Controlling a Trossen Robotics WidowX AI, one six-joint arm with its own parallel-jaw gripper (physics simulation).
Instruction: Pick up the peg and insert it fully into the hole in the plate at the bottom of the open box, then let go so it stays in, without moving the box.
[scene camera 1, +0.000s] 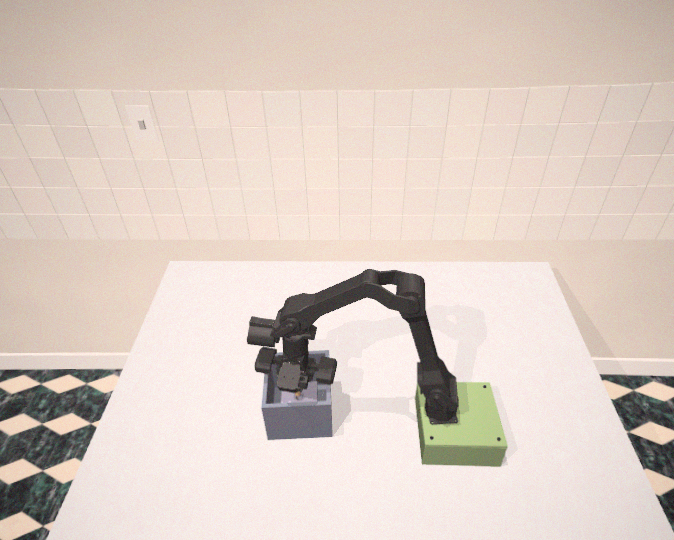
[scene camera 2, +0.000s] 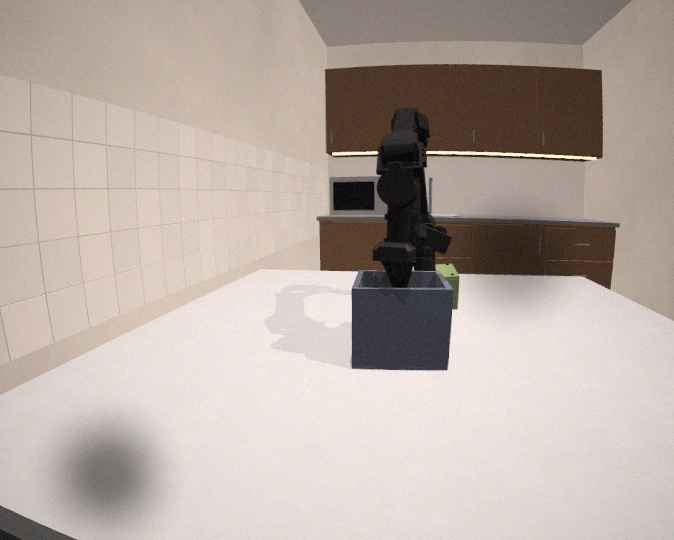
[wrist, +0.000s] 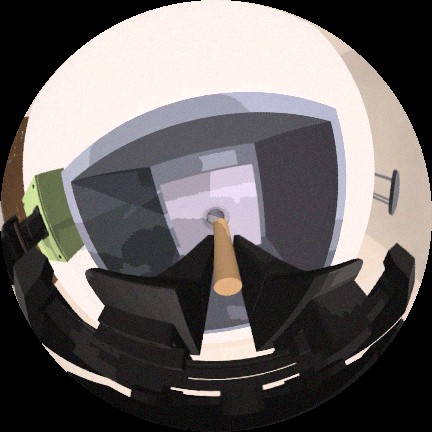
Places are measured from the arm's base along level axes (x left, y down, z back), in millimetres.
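Pixels of known places: gripper, between the fingertips: (wrist: 223, 240); arm's base, origin of its link: (scene camera 1: 441, 412) (wrist: 39, 222).
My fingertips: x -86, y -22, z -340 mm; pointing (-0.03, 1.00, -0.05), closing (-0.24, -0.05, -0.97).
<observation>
Ahead of a thing's pixels: the offset from my fingertips to its top centre. Level surfaces: height alone.
The peg {dz +1, dx -5, dy -39 mm} (wrist: 227, 260) (scene camera 1: 298, 395) is a light orange-brown cylinder. My gripper (wrist: 223, 240) (scene camera 2: 399, 281) is shut on it, with the fingertips inside the upper part of the blue-grey open box {dz +2, dx +0, dy -34 mm} (scene camera 1: 298, 421) (scene camera 2: 400, 331) (wrist: 295, 101). In the wrist view the pale plate {dz +2, dx +0, dy +43 mm} (wrist: 235, 202) lies at the box's bottom, and its round hole (wrist: 215, 215) shows at the peg's far end. That end overlaps the hole's near right part. Whether it is above the hole or slightly in it, I cannot tell. In scene camera 2 the box wall hides the peg's lower part.
The green base block (scene camera 1: 475, 416) (scene camera 2: 448, 286) (wrist: 55, 215) carries the arm and stands to the right of the box in scene camera 1. The box's walls surround the fingers and the peg. The white table {dy +104 mm} (scene camera 1: 382, 483) (scene camera 2: 253, 450) bears both.
</observation>
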